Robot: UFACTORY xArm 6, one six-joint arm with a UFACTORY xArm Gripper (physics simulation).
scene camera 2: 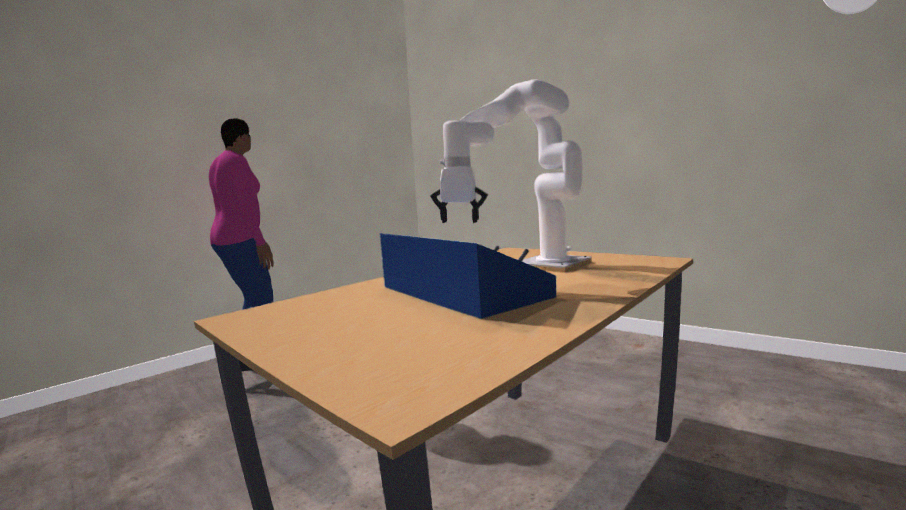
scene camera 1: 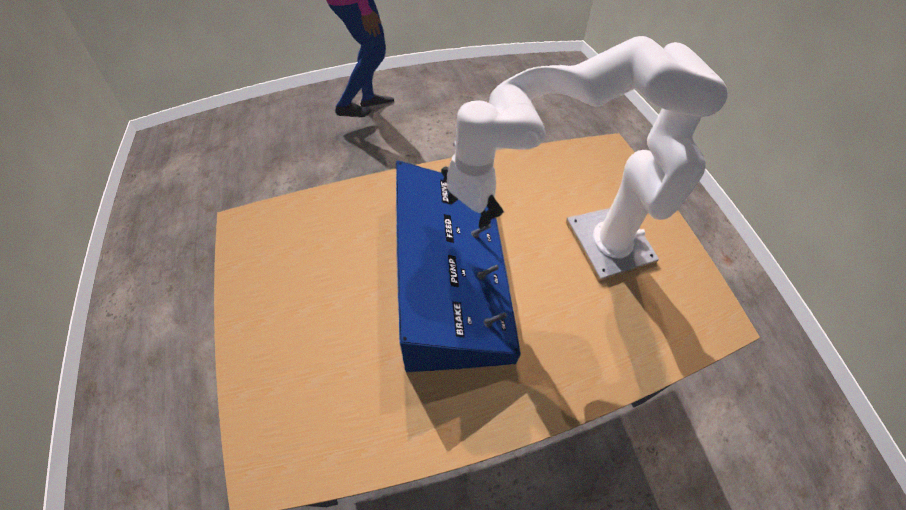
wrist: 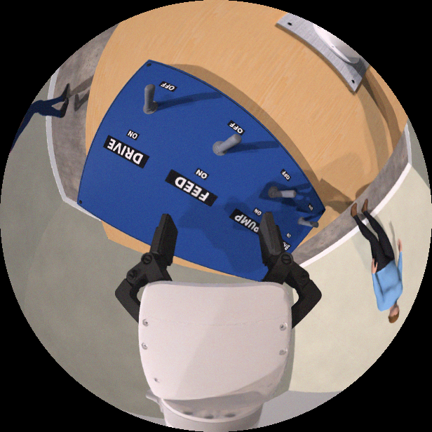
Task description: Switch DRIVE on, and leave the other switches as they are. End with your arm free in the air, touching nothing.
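Places are measured from the arm's base along level axes (x ahead, y left, z up), in millimetres.
Where they show: gripper, fingertip midpoint: point(scene camera 2: 459, 222) point(scene camera 1: 469, 212); arm's base, origin of the base link: point(scene camera 2: 553, 259) point(scene camera 1: 613, 240).
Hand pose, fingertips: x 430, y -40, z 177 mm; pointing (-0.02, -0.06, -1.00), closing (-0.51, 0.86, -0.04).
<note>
Things, the pixels of their top centre, and the offset from my fingertips. Level surfaces: height alone.
- FEED lever, middle of its top: point(scene camera 1: 483, 224) dz -69, dx -44, dy -13 mm
- PUMP lever, middle of its top: point(scene camera 1: 490, 266) dz -69, dx -24, dy +105 mm
- BRAKE lever, middle of its top: point(scene camera 1: 498, 314) dz -69, dx -4, dy +224 mm
- wooden table, its level: dz -199 mm
The blue switch panel point(scene camera 1: 421, 253) point(scene camera 2: 431, 269) point(wrist: 130, 195) carries labelled toggle levers. In the wrist view, the DRIVE lever point(wrist: 149, 98) leans to its OFF label, away from the ON label. The FEED lever point(wrist: 228, 144) point(scene camera 1: 480, 231), PUMP lever point(wrist: 284, 193) point(scene camera 1: 487, 272) and BRAKE lever point(wrist: 308, 223) point(scene camera 1: 495, 319) also lean to the OFF side. In scene camera 1 the DRIVE lever is hidden by the gripper. My gripper point(scene camera 2: 459, 220) point(wrist: 216, 221) is open and empty, pointing down in the air above the panel, touching nothing.
The panel stands on a wooden table point(scene camera 1: 304, 304) point(scene camera 2: 355, 354) point(wrist: 200, 40). The arm's base plate point(scene camera 1: 627, 267) point(wrist: 320, 50) is on the table, on the panel's OFF side. A person in a pink top point(scene camera 2: 234, 196) stands beyond the table; another in light blue point(wrist: 388, 285) shows in the wrist view.
</note>
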